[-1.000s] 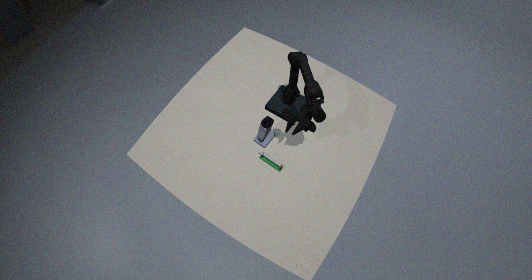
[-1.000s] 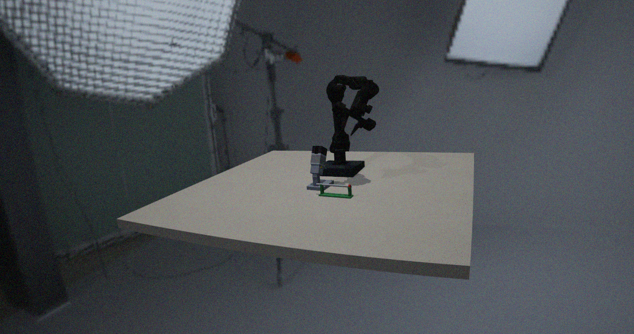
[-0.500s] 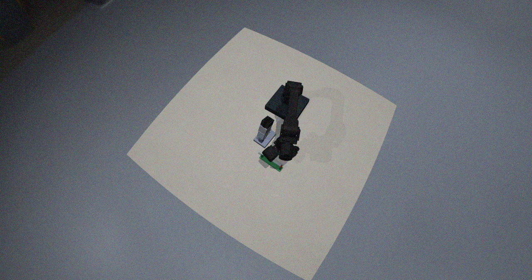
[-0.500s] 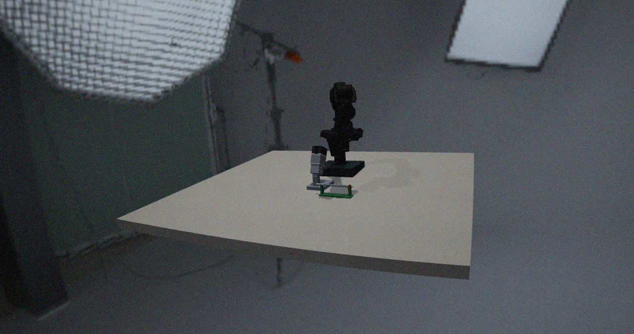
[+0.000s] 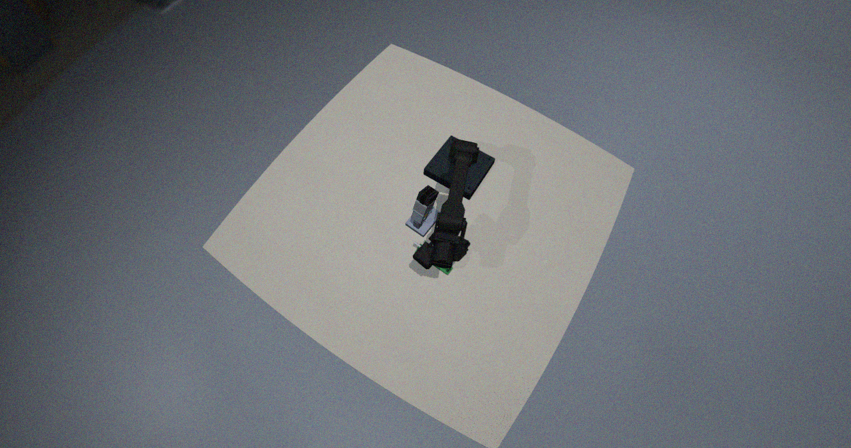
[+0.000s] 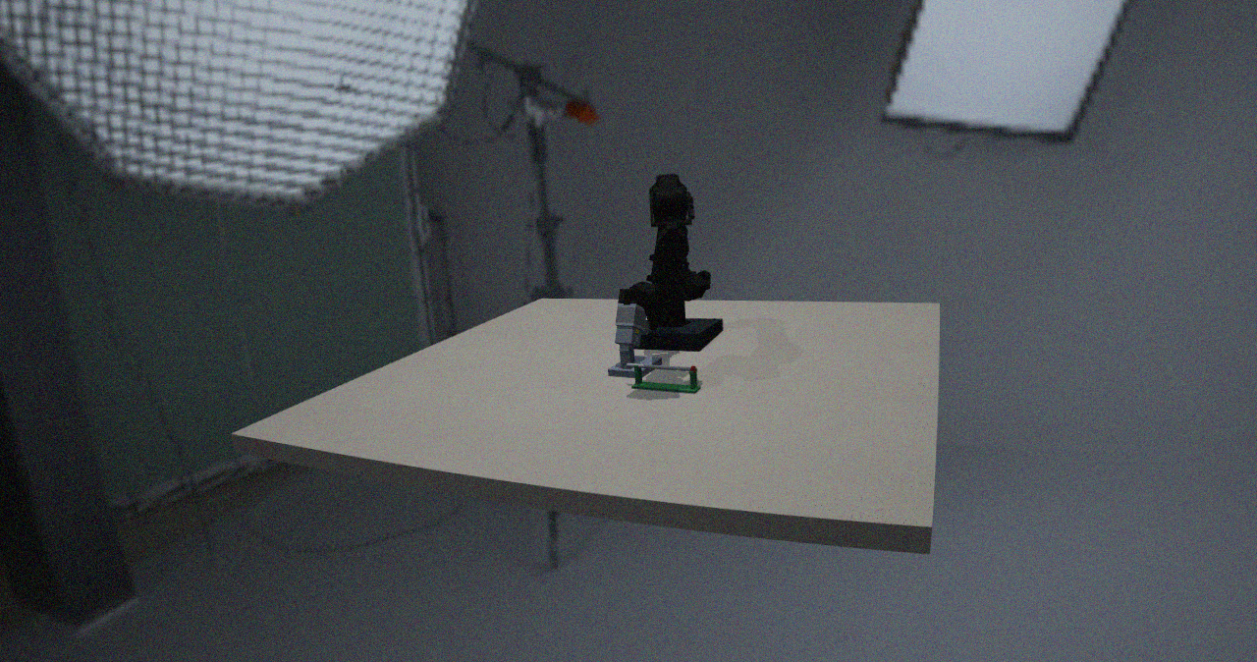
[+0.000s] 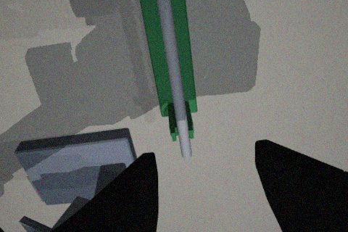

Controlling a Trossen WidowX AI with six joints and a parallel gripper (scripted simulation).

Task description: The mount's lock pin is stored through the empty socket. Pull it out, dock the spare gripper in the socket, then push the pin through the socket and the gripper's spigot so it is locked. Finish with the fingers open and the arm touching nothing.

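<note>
Now: gripper tip 1 cm past the green rack, 1 cm to the right of it and 10 cm above it. Round my gripper tip: grey mount (11 cm behind, 11 cm to the right, 8 cm below); spare gripper (12 cm behind, 11 cm to the right, 1 cm below).
</note>
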